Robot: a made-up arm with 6 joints. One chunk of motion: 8 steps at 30 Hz.
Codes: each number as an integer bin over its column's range. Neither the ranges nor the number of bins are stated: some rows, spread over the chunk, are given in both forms.
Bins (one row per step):
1: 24 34 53 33 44 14
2: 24 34 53 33 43 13
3: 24 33 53 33 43 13
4: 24 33 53 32 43 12
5: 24 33 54 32 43 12
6: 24 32 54 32 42 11
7: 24 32 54 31 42 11
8: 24 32 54 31 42 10
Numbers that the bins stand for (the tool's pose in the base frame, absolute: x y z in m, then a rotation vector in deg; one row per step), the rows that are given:
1: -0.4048 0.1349 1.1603 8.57 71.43 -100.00
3: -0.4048 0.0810 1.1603 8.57 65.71 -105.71
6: -0.4048 0.0270 1.2143 2.86 60.00 -117.14
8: -0.4048 0.0270 1.2143 -2.86 60.00 -122.86
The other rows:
2: -0.4048 0.1349 1.1603 8.57 65.71 -105.71
4: -0.4048 0.0810 1.1603 2.86 65.71 -111.43
5: -0.4048 0.0810 1.2143 2.86 65.71 -111.43
7: -0.4048 0.0270 1.2143 -2.86 60.00 -117.14

